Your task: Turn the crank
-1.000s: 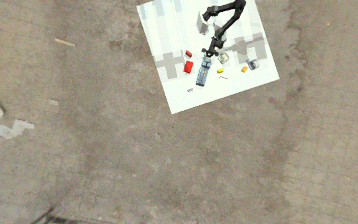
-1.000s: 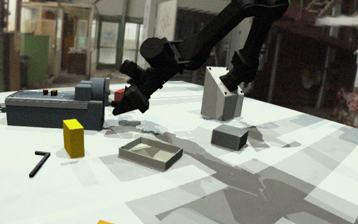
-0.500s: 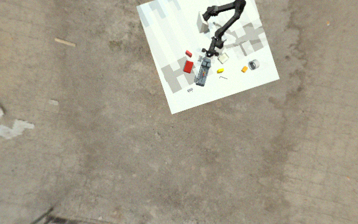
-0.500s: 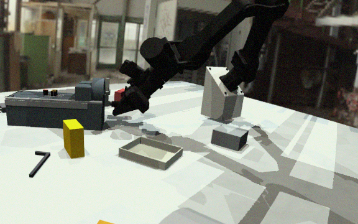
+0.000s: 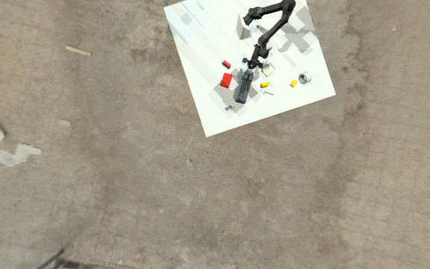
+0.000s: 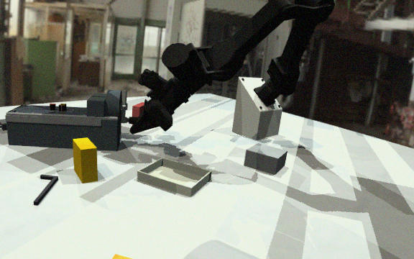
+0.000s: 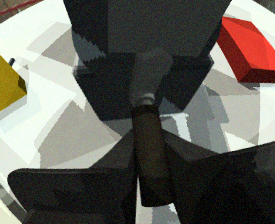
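Now: gripper tip 3 cm below the dark crank handle, 1 cm to the right of it and 1 cm past it. Round my gripper tip: red pointer (14 cm ahead, 13 cm to the right, 5 cm above); shallow grey tray (19 cm to the left, 5 cm ahead, 3 cm below); yellow block (17 cm ahead, 8 cm to the left).
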